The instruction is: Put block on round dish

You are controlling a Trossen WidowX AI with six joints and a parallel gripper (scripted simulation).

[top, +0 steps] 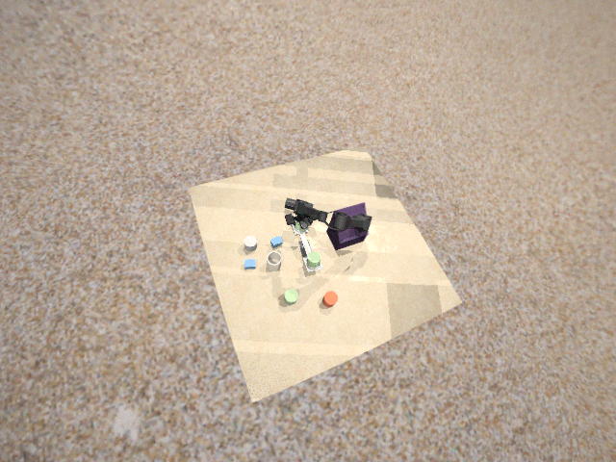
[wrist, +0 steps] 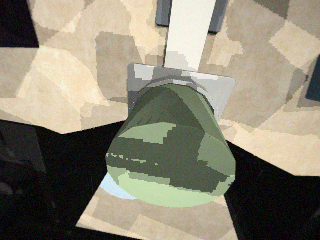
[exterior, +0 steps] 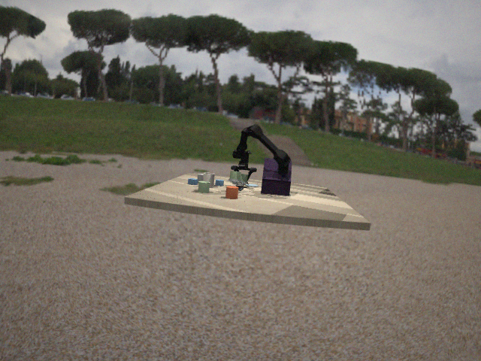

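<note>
Now: the balance beam 2 cm ahead of my gripper tip, 13 cm to the left of it and 1 cm below it. Round my gripper tip: orange cylinder 3 cm ahead, 46 cm to the left, 1 cm below.
</note>
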